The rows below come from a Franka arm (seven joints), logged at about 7 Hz.
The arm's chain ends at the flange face. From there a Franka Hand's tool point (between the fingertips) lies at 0.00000 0.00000 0.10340 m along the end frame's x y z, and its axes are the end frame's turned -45 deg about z.
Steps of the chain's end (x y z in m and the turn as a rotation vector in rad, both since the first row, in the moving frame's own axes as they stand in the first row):
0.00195, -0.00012, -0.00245, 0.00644, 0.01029, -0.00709
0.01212, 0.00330, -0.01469, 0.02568, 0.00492, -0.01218
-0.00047, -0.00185, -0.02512, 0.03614, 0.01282, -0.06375
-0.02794, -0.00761, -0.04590, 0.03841, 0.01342, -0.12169
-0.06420, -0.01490, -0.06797, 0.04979, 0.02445, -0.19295
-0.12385, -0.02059, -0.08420, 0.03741, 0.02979, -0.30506
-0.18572, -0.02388, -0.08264, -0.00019, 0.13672, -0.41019
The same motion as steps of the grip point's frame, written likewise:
0.00269, 0.00157, -0.00246, -0.00272, 0.01183, -0.00709
0.00846, 0.00937, -0.01473, 0.01468, 0.02164, -0.01218
0.00450, -0.00346, -0.02520, 0.01649, 0.03462, -0.06375
-0.01071, -0.02719, -0.04599, 0.01767, 0.03665, -0.12169
-0.02965, -0.05829, -0.06813, 0.01792, 0.05250, -0.19295
-0.06826, -0.10343, -0.08432, 0.00539, 0.04752, -0.30506
-0.10274, -0.14052, -0.08359, -0.09681, 0.09654, -0.41019

